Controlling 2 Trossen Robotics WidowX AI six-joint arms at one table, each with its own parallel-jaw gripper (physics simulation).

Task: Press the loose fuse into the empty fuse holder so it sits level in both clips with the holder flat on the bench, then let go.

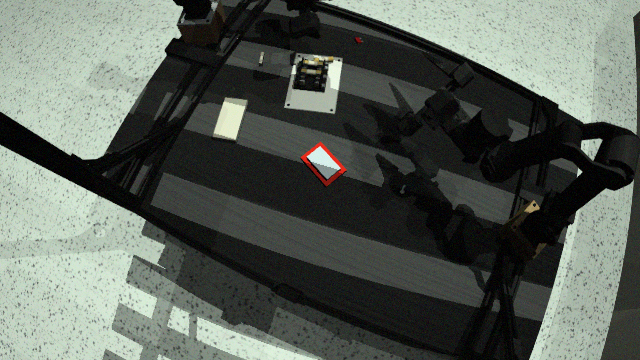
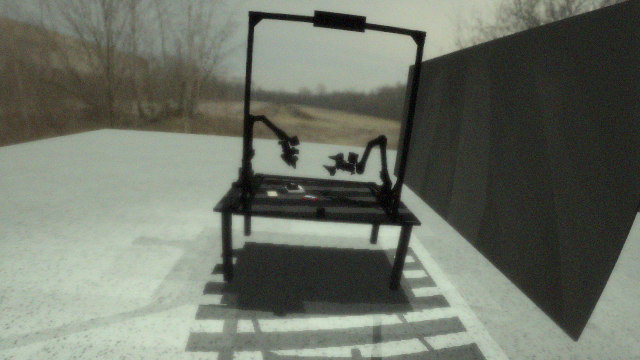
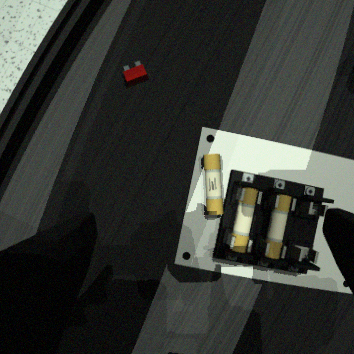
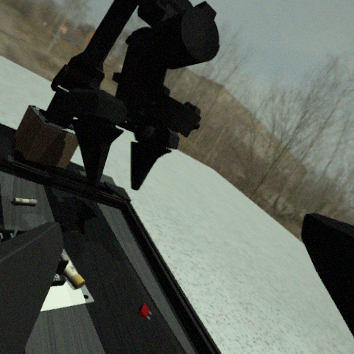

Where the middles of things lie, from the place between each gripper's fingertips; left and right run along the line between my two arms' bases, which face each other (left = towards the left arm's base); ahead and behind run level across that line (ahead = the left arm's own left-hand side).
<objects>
Right now the cream block (image 1: 232,113) is 27 cm behind my left hand, 13 cm below it and 6 cm to the left of it. The rest, counted from my left hand: red-framed card (image 1: 319,159): 24 cm behind, 19 cm to the right, 13 cm below.
The red-framed card is 19 cm behind my right hand, 6 cm to the left of it and 22 cm below it. From my right hand the other things lie so: cream block: 22 cm behind, 31 cm to the left, 22 cm below.
</objects>
